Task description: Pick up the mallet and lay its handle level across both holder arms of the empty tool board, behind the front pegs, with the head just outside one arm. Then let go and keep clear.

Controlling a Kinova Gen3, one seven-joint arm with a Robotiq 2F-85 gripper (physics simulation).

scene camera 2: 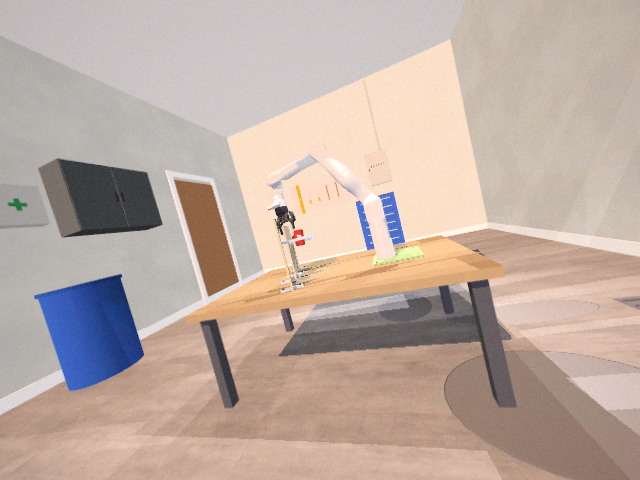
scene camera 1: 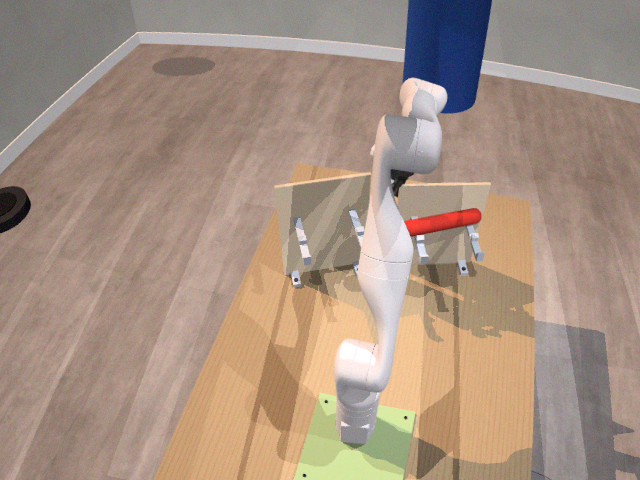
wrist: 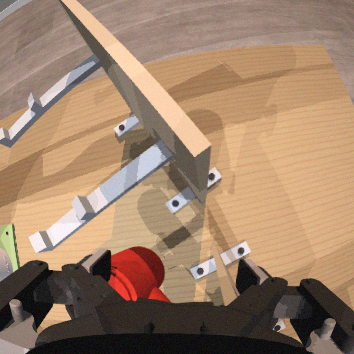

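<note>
The red mallet (scene camera 1: 443, 221) (scene camera 2: 298, 237) (wrist: 140, 267) lies with its handle across the two holder arms (scene camera 1: 422, 253) (scene camera 1: 478, 250) of the right-hand tool board (scene camera 1: 439, 198). The handle slants slightly in scene camera 1, its free end near the outer arm. The robot's arm hides the head there; the wrist view shows the head at the gap between the boards. Whether the handle touches both holders, and its exact place at the pegs, cannot be told. My gripper (scene camera 2: 285, 225) (wrist: 173, 269) is wide open and empty, above and behind the mallet; its left finger overlaps the head in the wrist view.
The left-hand board (scene camera 1: 325, 201) (wrist: 145, 90) stands beside it and carries two bare holder arms (scene camera 1: 303, 242) (wrist: 107, 192). Both boards stand on the wooden table (scene camera 1: 480, 361) (scene camera 2: 341, 286). A green base plate (scene camera 1: 387, 449) (scene camera 2: 410, 254) lies under the robot's base. A blue bin (scene camera 2: 93, 335) stands beyond the table.
</note>
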